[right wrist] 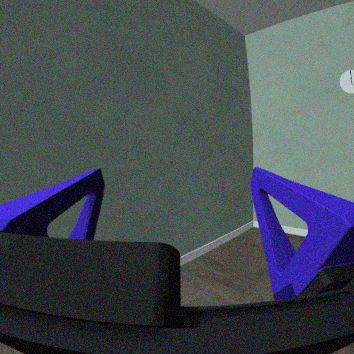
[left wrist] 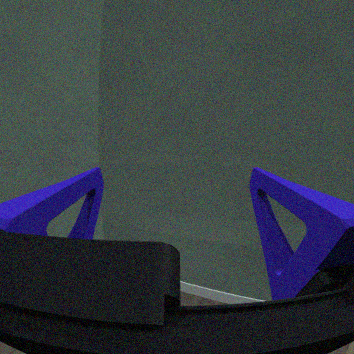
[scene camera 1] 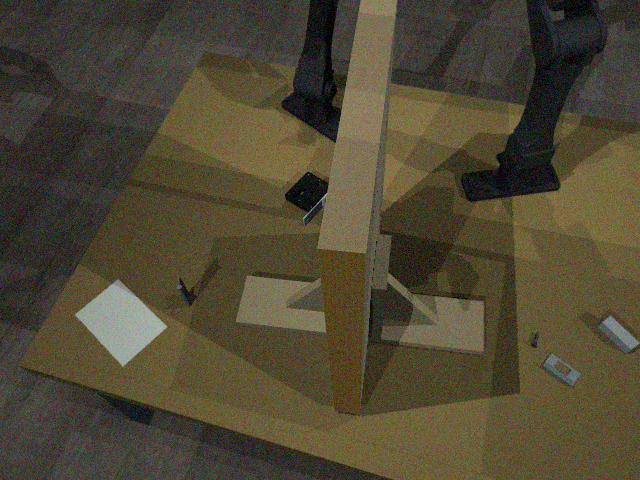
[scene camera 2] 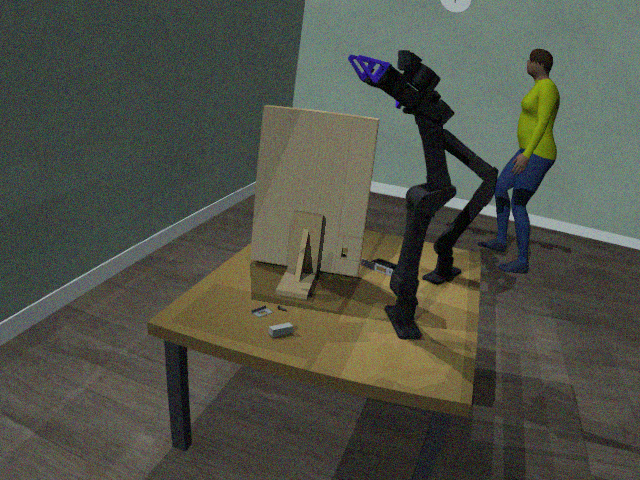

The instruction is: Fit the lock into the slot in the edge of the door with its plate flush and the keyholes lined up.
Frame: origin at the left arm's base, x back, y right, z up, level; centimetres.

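Where they show: left gripper, fingertip midpoint: (left wrist: 176, 175) (scene camera 2: 353, 56); right gripper, fingertip midpoint: (right wrist: 176, 175); left arm's base, origin of the base link: (scene camera 1: 509, 183) (scene camera 2: 402, 322); right arm's base, origin of the base link: (scene camera 1: 319, 117) (scene camera 2: 442, 275).
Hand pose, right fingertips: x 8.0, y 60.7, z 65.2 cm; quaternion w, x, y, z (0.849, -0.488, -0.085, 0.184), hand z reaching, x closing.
Observation:
Each offset is from my right fingertips to the top centre of the thing.
The lock {dz -62.6, dx -4.7, dy -17.5 cm} (scene camera 1: 306, 191) (scene camera 2: 383, 267), a black case with a thin silver plate, lies on the table beside the door; the door partly hides it in scene camera 1. The door {dz -9.1, dx -34.4, dy -23.6 cm} (scene camera 1: 356, 155) (scene camera 2: 310, 170) stands upright. A small keyhole opening (scene camera 2: 344, 252) shows low in its face; the slot in its edge does not show clearly. My left gripper (left wrist: 176, 175) (scene camera 2: 355, 57) is open and empty, high above the table near the door's top. My right gripper (right wrist: 176, 175) is open and empty; in scene camera 2 it is mostly hidden behind the left arm.
The door's wooden stand (scene camera 1: 460, 315) (scene camera 2: 293, 292) spreads to both sides. A silver plate with a hole {dz -64.2, dx -49.8, dy -57.4 cm} (scene camera 1: 572, 378), a small dark part {dz -64.2, dx -43.9, dy -54.6 cm} (scene camera 1: 535, 339) and a pale block {dz -63.0, dx -45.1, dy -69.2 cm} (scene camera 1: 618, 334) (scene camera 2: 280, 330) lie at one side. A white sheet {dz -65.1, dx -28.9, dy +22.6 cm} (scene camera 1: 121, 322) and a dark upright part {dz -57.6, dx -26.3, dy +9.2 cm} (scene camera 1: 184, 291) are at the other.

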